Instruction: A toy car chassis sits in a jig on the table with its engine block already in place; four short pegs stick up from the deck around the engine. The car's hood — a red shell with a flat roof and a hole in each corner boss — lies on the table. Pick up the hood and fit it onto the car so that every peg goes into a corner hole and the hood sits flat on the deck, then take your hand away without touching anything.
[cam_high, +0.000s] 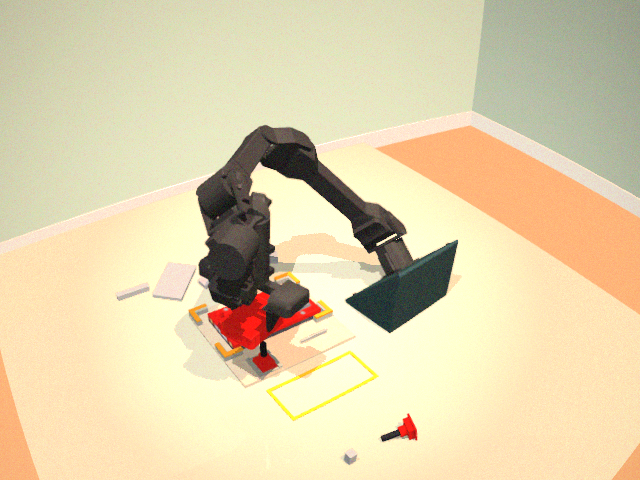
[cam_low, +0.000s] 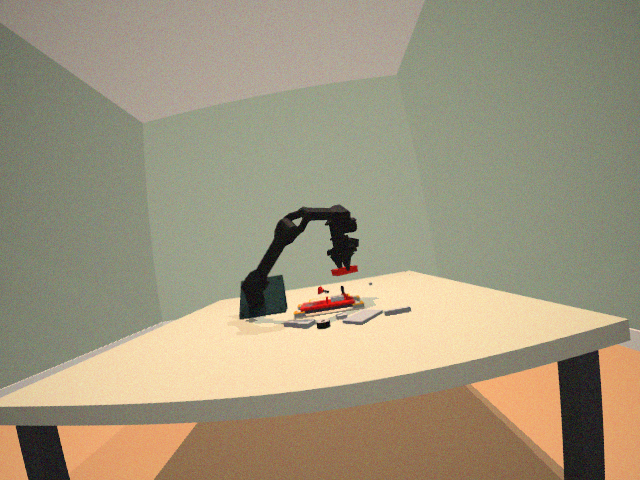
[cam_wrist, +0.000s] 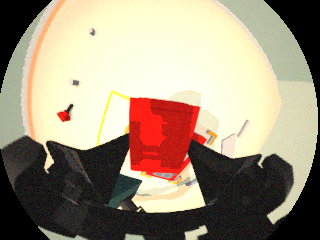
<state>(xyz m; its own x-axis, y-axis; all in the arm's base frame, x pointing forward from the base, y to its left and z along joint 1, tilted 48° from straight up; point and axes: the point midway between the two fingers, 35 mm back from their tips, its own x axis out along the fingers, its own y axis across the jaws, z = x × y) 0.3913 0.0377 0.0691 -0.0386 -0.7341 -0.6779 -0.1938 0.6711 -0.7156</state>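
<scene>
Now: the grey engine block 7 cm behind my gripper tip, 10 cm to the right of it and 10 cm below it. Round my gripper tip: black wheel: 16 cm behind, 32 cm to the right, 11 cm below; red hood: right at my gripper tip.
</scene>
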